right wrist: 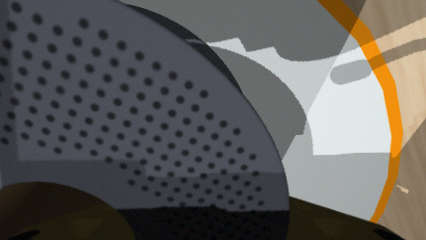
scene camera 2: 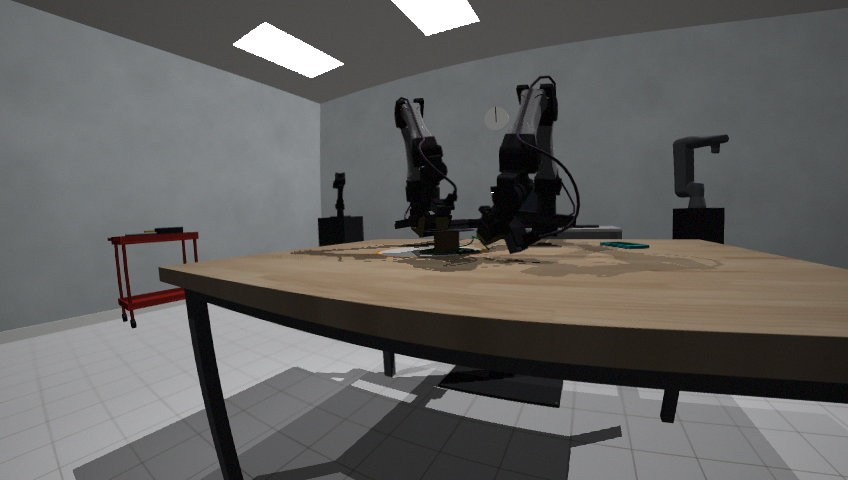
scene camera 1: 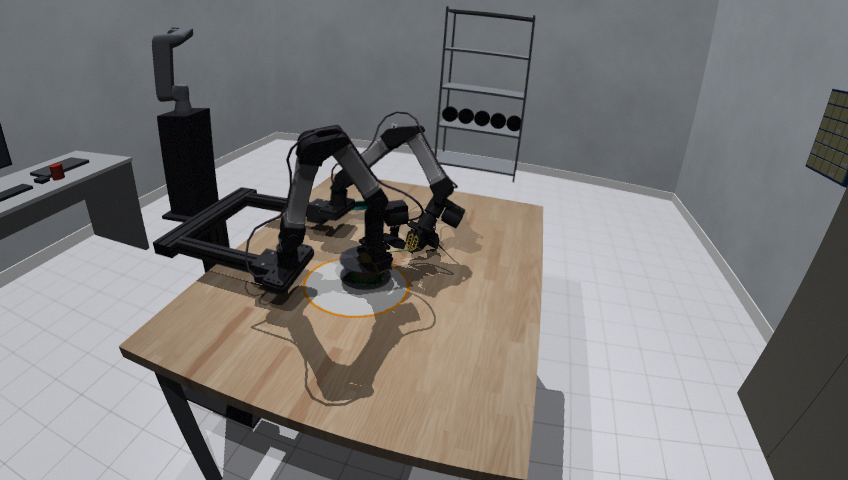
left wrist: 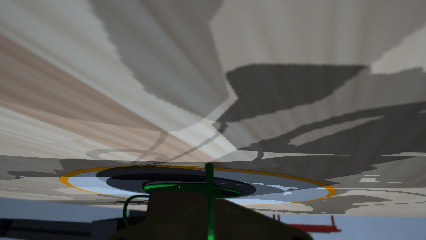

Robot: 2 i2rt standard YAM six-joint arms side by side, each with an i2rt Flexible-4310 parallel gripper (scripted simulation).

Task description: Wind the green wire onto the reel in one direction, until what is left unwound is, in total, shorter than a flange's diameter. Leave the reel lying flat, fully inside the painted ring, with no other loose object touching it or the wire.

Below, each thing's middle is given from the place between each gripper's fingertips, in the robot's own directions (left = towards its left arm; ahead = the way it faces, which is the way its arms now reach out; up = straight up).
Labels:
I see the dark reel (scene camera 1: 350, 258) 4 cm behind my right hand, 4 cm to the left of it and 2 cm below it. Also, from my right hand: orange painted ring (left wrist: 63, 178) 6 cm behind, 2 cm to the right, 6 cm below.
Now: left hand (scene camera 2: 483, 244) 120 mm past the dark reel, 140 mm to the left of it and 10 mm above it. Also, from my left hand: orange painted ring (140 mm behind, 200 mm to the right, 40 mm below).

